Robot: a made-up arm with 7 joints.
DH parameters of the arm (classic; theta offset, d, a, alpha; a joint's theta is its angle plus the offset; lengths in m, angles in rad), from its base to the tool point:
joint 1: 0 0.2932 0 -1.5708
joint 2: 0 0 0 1.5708
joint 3: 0 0.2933 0.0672 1.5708
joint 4: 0 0 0.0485 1.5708
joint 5: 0 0.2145 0 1.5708
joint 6: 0 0 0.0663 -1.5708
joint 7: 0 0.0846 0 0
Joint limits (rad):
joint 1: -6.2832..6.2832
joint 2: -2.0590..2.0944
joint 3: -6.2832..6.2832
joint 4: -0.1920..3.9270
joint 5: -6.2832..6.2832
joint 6: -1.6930..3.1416
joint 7: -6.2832..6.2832
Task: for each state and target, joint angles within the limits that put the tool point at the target. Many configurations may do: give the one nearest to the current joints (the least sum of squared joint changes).
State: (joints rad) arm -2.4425 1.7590 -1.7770 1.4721 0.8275 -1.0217 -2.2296
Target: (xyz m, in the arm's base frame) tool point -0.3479 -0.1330 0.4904
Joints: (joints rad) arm -2.1904 1.6074 -2.0469 1.1292 1.0633 -1.1643 -2.2296
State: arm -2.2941 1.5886 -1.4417 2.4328 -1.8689 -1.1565 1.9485
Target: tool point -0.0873 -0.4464 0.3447
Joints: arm -1.5721 1.2232 -1.3408 2.6775 -1.8188 -1.5838 1.9485
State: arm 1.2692 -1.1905 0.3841 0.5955 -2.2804 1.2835 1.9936
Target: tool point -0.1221 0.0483 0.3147
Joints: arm 1.5775 -0.9225 1.2074 0.0447 -2.2823 0.6705 1.9936
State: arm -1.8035 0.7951 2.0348 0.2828 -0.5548 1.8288 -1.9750
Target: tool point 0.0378 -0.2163 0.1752
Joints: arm -2.2413 1.1784 1.1425 0.6746 -0.9534 1.8698 -1.9750
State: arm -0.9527 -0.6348 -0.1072 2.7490 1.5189 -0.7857 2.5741
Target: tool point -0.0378 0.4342 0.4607
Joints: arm -1.6698 -1.0399 -0.2941 3.3525 1.2882 -1.2230 2.5741
